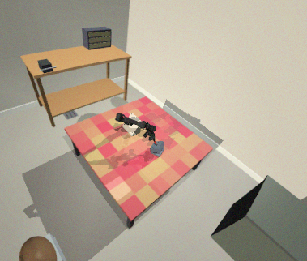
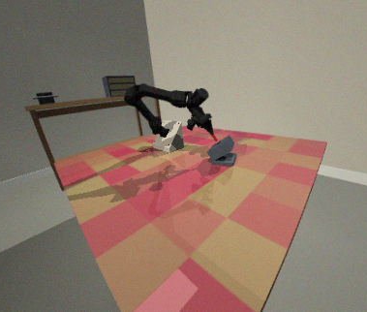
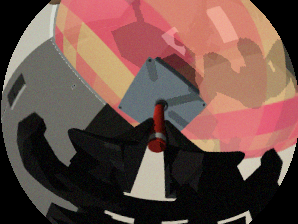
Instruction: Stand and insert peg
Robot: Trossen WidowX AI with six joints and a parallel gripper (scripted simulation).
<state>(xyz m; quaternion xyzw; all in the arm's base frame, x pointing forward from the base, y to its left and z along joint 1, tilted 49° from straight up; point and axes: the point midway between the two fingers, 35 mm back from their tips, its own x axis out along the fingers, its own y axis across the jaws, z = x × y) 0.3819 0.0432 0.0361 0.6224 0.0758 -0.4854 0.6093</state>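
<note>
Now: gripper tip 70 mm above the grey-blue sloped panel, 40 mm short of it and 20 mm to the right of it. The rest, counted from my gripper tip: red peg (10 mm behind, 10 mm above).
</note>
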